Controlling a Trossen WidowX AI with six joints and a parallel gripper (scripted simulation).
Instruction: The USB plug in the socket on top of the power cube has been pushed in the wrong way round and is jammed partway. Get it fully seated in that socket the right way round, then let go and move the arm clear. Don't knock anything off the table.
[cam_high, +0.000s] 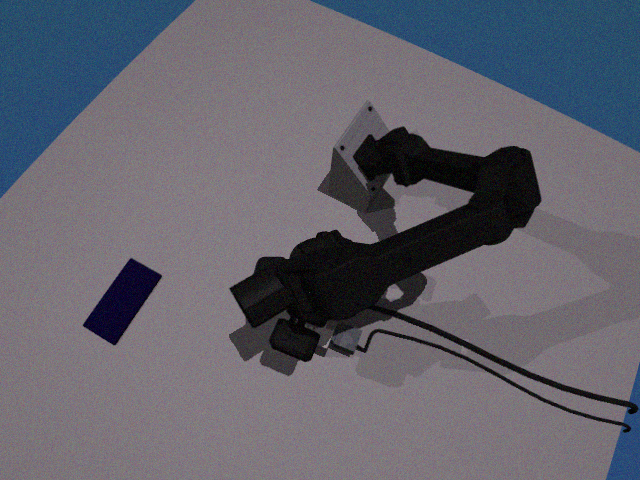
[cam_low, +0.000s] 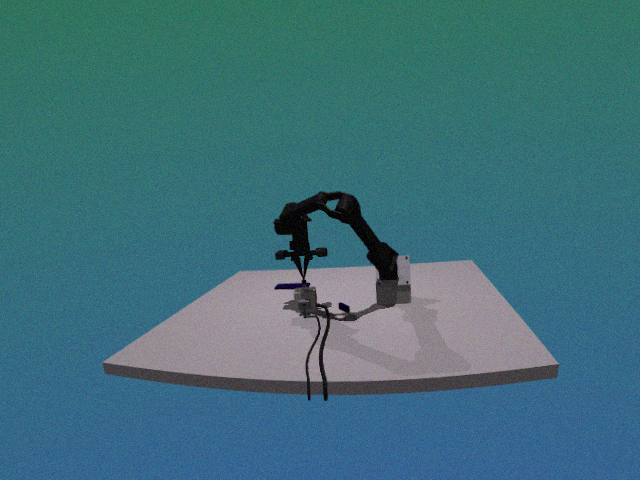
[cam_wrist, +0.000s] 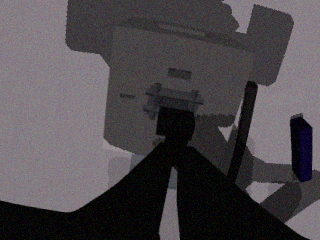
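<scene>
My gripper tip is 20 mm above the dark USB plug. The rest, counted from my gripper tip: small dark-blue block: 150 mm behind, 20 mm to the left, 110 mm below; flat dark blue rectangle: 150 mm ahead, 330 mm to the right, 120 mm below.
</scene>
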